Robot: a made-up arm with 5 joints. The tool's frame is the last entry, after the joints.
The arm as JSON. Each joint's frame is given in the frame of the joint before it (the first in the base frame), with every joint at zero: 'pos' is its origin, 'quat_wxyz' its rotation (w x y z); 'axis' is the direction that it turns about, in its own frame. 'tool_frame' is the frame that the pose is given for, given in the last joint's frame.
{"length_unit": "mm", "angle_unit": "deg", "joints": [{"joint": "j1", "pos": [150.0, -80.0, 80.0], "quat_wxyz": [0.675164, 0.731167, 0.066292, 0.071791], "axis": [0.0, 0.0, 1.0]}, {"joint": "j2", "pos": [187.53, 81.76, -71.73], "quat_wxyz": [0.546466, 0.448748, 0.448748, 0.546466], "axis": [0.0, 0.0, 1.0]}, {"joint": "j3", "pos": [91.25, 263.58, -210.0], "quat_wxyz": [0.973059, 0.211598, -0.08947, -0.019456], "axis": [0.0, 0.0, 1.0]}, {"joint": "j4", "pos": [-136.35, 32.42, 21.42], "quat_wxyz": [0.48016, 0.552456, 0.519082, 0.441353], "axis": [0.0, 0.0, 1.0]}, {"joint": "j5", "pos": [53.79, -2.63, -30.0], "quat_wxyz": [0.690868, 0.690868, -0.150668, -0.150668], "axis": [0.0, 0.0, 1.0]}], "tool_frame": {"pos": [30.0, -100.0, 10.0], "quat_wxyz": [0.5, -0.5, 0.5, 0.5]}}
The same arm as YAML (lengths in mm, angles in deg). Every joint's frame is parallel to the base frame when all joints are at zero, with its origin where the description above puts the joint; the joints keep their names.
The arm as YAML. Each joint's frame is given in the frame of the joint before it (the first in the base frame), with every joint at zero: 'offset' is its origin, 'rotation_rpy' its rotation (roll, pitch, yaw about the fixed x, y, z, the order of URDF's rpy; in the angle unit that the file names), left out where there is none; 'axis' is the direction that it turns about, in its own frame. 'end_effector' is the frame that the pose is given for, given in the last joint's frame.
length_unit: mm
angle_unit: deg
chain:
  - id: j1
    offset: [150.0, -80.0, 80.0]
    axis: [0.194499, -0.977797, -0.078]
  - id: j2
    offset: [170.0, 100.0, 90.0]
    axis: [1.0, 0.0, 0.0]
  - id: j3
    offset: [-210.0, -270.0, 70.0]
    axis: [0.894443, 0.42152, -0.149307]
  - id: j4
    offset: [10.0, -20.0, -140.0]
    axis: [0.0, 0.0, 1.0]
  - id: j5
    offset: [20.0, -50.0, -30.0]
    axis: [-1.0, 0.0, 0.0]
end_effector:
  offset: [-10.0, -30.0, -100.0]
  rotation_rpy: [0.0, 0.0, 0.0]

